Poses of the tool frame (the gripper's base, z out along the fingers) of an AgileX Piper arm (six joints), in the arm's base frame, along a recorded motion.
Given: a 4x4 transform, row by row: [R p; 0 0 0 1], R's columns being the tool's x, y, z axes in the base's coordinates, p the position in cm. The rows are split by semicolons.
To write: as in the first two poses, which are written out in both.
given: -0.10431, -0.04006, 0.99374, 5.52; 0.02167, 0.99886, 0.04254, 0.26; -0.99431, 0.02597, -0.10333, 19.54; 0, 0, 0, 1
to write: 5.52, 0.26, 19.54, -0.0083, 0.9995, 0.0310, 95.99
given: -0.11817, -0.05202, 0.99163, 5.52; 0.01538, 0.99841, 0.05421, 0.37; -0.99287, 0.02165, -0.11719, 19.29; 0, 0, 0, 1
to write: 5.52, 0.37, 19.29, -0.0164, 0.9993, 0.0339, 96.80
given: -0.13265, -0.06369, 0.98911, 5.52; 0.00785, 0.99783, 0.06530, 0.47; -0.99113, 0.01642, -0.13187, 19.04; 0, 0, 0, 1
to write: 5.52, 0.47, 19.04, -0.0247, 0.9990, 0.0361, 97.66
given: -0.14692, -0.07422, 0.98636, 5.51; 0.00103, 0.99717, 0.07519, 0.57; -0.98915, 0.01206, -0.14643, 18.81; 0, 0, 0, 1
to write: 5.51, 0.57, 18.81, -0.0319, 0.9988, 0.0380, 98.52
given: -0.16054, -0.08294, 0.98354, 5.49; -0.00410, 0.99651, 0.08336, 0.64; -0.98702, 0.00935, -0.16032, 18.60; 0, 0, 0, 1
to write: 5.49, 0.64, 18.60, -0.0375, 0.9985, 0.0399, 99.33
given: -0.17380, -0.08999, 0.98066, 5.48; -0.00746, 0.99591, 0.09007, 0.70; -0.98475, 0.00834, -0.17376, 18.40; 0, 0, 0, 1
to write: 5.48, 0.70, 18.40, -0.0415, 0.9983, 0.0419, 100.13
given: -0.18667, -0.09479, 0.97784, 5.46; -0.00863, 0.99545, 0.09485, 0.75; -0.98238, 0.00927, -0.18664, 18.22; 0, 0, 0, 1
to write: 5.46, 0.75, 18.22, -0.0436, 0.9981, 0.0439, 100.89
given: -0.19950, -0.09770, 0.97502, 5.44; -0.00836, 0.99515, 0.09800, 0.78; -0.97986, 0.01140, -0.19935, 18.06; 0, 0, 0, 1
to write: 5.44, 0.78, 18.06, -0.0442, 0.9980, 0.0456, 101.65
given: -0.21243, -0.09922, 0.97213, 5.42; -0.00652, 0.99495, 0.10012, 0.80; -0.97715, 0.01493, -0.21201, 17.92; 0, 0, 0, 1
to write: 5.42, 0.80, 17.92, -0.0436, 0.9979, 0.0475, 102.40
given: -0.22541, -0.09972, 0.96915, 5.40; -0.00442, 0.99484, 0.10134, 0.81; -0.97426, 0.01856, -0.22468, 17.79; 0, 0, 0, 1
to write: 5.40, 0.81, 17.79, -0.0425, 0.9979, 0.0489, 103.16
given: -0.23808, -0.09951, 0.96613, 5.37; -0.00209, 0.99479, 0.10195, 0.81; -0.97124, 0.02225, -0.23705, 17.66; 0, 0, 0, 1
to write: 5.37, 0.81, 17.66, -0.0410, 0.9979, 0.0502, 103.90
